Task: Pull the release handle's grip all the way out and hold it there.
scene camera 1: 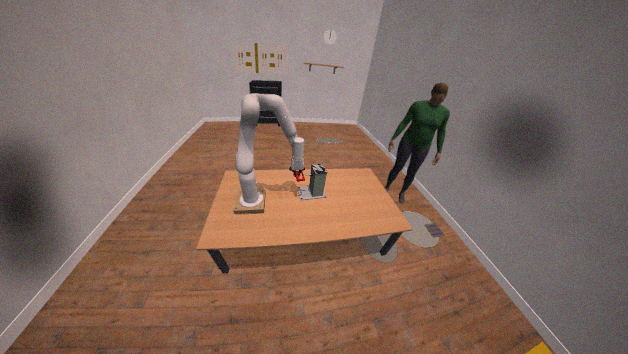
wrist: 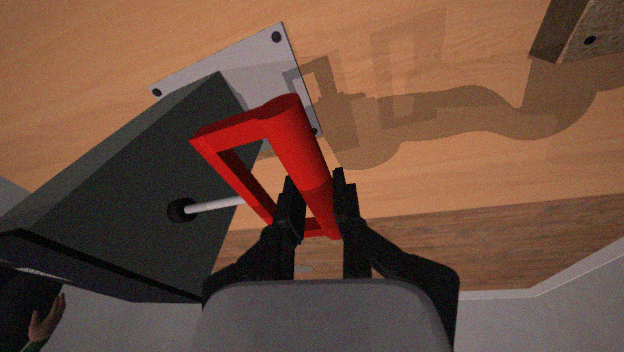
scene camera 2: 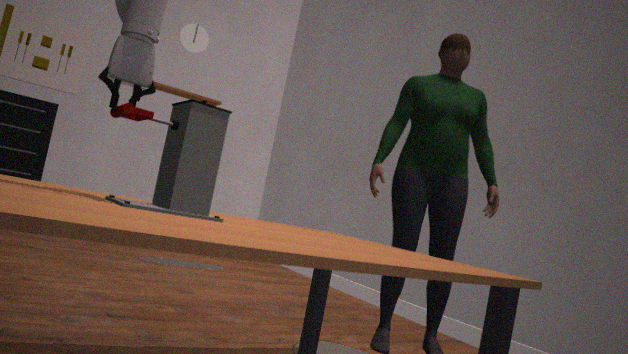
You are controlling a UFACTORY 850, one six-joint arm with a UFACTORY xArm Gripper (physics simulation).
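Observation:
The release handle's red grip point(scene camera 1: 300, 176) point(scene camera 2: 131, 112) point(wrist: 297, 145) is a frame with a thick round bar. A thin pale rod point(scene camera 2: 162, 121) point(wrist: 215, 204) joins it to a black collar point(scene camera 2: 175, 125) point(wrist: 181, 210) on the grey-green housing point(scene camera 1: 317, 181) point(scene camera 2: 196, 160) point(wrist: 135, 175). A length of rod shows between grip and collar, so the grip stands away from the housing. My gripper point(scene camera 2: 123, 105) point(wrist: 318, 183) is shut on the grip's round bar, one black finger inside the frame and one outside it.
The housing stands upright on a grey base plate point(scene camera 1: 306, 197) point(scene camera 2: 150, 207) point(wrist: 250, 60) bolted to the wooden table point(scene camera 1: 300, 225) point(scene camera 2: 280, 245) point(wrist: 450, 65). The arm's base board point(scene camera 1: 250, 210) point(wrist: 600, 30) is to the left in scene camera 1. A person in green point(scene camera 1: 425, 125) point(scene camera 2: 440, 130) stands beyond the table.

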